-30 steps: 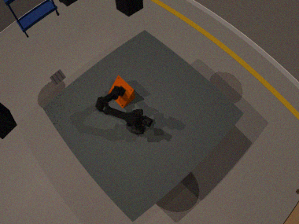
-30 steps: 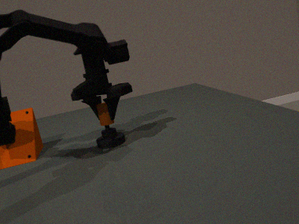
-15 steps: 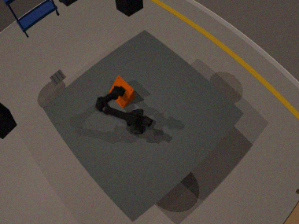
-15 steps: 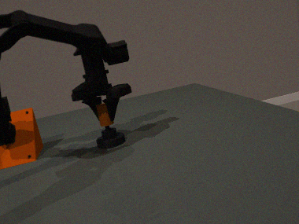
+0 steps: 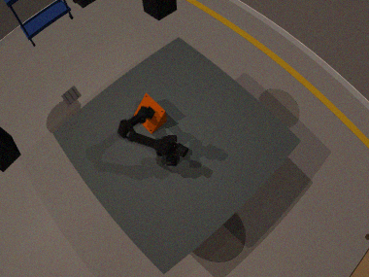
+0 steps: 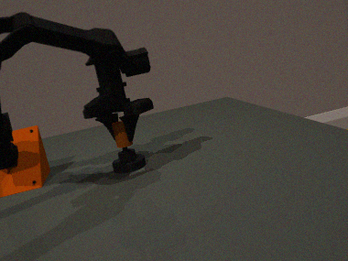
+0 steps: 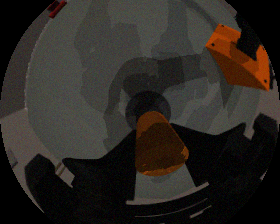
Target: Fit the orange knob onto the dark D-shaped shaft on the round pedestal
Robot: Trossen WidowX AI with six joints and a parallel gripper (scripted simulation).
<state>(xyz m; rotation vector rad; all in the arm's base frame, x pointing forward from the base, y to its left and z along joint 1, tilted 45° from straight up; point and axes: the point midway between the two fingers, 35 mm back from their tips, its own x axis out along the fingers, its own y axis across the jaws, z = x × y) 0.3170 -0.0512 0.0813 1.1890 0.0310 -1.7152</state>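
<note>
Now: gripper tip 2 cm below the knob. Also, from my gripper tip: dark pedestal 4 cm below.
</note>
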